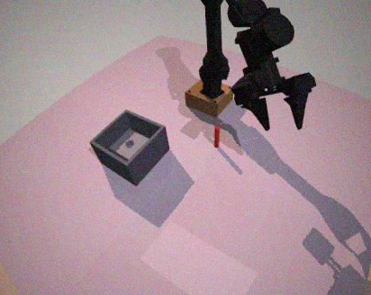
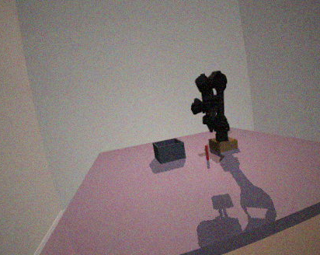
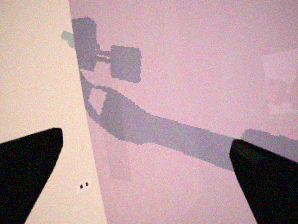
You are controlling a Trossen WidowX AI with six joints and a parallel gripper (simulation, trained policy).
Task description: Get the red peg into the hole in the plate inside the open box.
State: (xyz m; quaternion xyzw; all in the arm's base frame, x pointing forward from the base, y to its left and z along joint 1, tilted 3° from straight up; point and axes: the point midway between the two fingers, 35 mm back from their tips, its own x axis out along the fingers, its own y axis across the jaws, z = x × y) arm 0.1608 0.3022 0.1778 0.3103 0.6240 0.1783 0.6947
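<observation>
The red peg is 19 cm to the right of my gripper tip, 17 cm below it and 2 cm behind it. Also, from my gripper tip: dark box: 35 cm to the right, 18 cm below, 18 cm ahead; then grey plate: 35 cm to the right, 18 cm ahead, 16 cm below.
</observation>
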